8 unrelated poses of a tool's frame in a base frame.
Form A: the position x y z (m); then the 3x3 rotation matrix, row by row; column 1 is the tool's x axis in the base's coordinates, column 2 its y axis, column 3 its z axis. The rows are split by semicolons.
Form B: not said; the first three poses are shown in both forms.
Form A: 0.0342 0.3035 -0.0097; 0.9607 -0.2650 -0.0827; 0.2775 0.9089 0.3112; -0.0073 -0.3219 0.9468
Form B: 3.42 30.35 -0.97; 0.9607 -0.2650 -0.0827; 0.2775 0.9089 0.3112; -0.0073 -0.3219 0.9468
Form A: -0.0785 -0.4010 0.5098; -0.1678 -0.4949 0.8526; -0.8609 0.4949 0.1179; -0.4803 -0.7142 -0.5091
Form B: -7.85 -40.10 50.98; -0.1678 -0.4949 0.8526; -0.8609 0.4949 0.1179; -0.4803 -0.7142 -0.5091
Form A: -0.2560 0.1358 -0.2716; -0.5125 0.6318 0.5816; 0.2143 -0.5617 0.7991; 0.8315 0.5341 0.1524
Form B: -25.60 13.58 -27.16; -0.5125 0.6318 0.5816; 0.2143 -0.5617 0.7991; 0.8315 0.5341 0.1524
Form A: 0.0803 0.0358 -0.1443; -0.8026 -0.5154 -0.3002; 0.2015 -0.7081 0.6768; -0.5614 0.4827 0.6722
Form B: 8.03 3.58 -14.43; -0.8026 -0.5154 -0.3002; 0.2015 -0.7081 0.6768; -0.5614 0.4827 0.6722
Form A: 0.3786 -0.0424 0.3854; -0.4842 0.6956 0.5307; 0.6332 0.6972 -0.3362; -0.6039 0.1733 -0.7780
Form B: 37.86 -4.24 38.54; -0.4842 0.6956 0.5307; 0.6332 0.6972 -0.3362; -0.6039 0.1733 -0.7780
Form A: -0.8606 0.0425 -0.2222; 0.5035 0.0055 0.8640; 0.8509 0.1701 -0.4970; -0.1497 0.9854 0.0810
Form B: -86.06 4.25 -22.22; 0.5035 0.0055 0.8640; 0.8509 0.1701 -0.4970; -0.1497 0.9854 0.0810
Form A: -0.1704 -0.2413 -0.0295; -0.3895 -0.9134 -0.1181; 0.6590 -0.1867 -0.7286; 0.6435 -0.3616 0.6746
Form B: -17.04 -24.13 -2.95; -0.3895 -0.9134 -0.1181; 0.6590 -0.1867 -0.7286; 0.6435 -0.3616 0.6746
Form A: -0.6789 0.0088 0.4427; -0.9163 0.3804 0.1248; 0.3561 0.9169 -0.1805; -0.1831 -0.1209 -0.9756
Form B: -67.89 0.88 44.27; -0.9163 0.3804 0.1248; 0.3561 0.9169 -0.1805; -0.1831 -0.1209 -0.9756
